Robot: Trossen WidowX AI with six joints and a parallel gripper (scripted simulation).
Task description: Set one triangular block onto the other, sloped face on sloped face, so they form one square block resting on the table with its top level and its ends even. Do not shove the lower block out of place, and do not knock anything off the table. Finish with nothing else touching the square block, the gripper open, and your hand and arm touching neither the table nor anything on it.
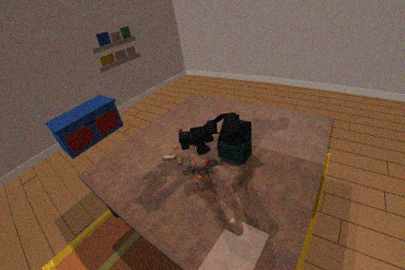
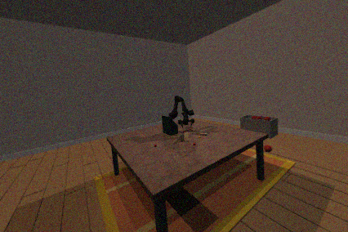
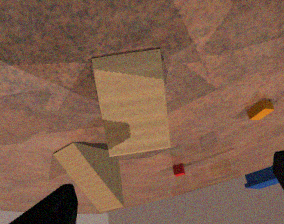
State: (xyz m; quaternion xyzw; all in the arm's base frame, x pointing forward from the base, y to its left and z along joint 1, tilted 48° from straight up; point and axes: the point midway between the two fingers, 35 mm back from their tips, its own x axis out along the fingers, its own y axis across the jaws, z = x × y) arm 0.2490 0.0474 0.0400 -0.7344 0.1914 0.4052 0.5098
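Now: gripper tip 30 mm short of the tan wooden block, 50 mm to the left of it and 60 mm above it. The rest, counted from my gripper tip: flat tan piece: 140 mm ahead, 110 mm to the left, 80 mm below.
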